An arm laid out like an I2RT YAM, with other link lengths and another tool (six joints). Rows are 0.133 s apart.
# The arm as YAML. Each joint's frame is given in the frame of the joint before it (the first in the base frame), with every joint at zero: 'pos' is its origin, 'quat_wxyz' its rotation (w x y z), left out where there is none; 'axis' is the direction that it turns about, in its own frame. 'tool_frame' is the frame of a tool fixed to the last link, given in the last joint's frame.
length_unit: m
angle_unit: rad
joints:
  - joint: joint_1
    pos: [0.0, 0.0, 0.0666]
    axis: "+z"
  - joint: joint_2
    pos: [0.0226, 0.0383, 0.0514]
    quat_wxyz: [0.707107, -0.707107, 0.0, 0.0]
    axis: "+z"
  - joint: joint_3
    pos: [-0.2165, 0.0, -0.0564]
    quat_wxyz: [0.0, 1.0, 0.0, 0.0]
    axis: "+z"
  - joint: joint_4
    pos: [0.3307, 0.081, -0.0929]
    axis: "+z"
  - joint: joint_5
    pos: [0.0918, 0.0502, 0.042]
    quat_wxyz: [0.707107, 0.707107, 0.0, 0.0]
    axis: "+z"
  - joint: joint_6
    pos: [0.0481, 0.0, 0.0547]
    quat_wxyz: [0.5, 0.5, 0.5, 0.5]
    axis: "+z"
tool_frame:
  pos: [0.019, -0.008, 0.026]
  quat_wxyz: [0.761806, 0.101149, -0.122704, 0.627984]
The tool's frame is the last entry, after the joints.
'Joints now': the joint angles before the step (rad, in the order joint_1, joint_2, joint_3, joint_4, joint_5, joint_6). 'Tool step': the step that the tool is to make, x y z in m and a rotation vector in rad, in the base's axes. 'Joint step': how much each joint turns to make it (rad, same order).
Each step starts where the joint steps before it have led.
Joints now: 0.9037, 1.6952, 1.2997, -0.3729, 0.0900, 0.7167
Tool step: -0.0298, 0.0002, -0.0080, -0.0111, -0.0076, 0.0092
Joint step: 0.0551, -0.0642, -0.0910, 0.0199, 0.0418, 0.0231
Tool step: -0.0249, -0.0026, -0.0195, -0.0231, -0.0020, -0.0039
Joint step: 0.0475, -0.0368, -0.0911, 0.0322, 0.0466, 0.0265
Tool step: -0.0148, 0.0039, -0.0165, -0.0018, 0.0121, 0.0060
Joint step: 0.0332, 0.0084, -0.0373, 0.0330, 0.0121, 0.0266
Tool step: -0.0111, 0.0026, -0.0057, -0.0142, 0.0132, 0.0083
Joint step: 0.0249, 0.0042, -0.0064, -0.0113, 0.0081, 0.0154
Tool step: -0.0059, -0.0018, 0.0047, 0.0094, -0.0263, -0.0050
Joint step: 0.0135, -0.0322, -0.0265, 0.0150, 0.0262, 0.0009
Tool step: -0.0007, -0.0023, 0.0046, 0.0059, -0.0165, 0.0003
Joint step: 0.0004, -0.0227, -0.0141, 0.0064, 0.0085, -0.0083
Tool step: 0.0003, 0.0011, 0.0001, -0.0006, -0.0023, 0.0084
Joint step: 0.0001, 0.0031, 0.0026, 0.0028, -0.0042, -0.0078
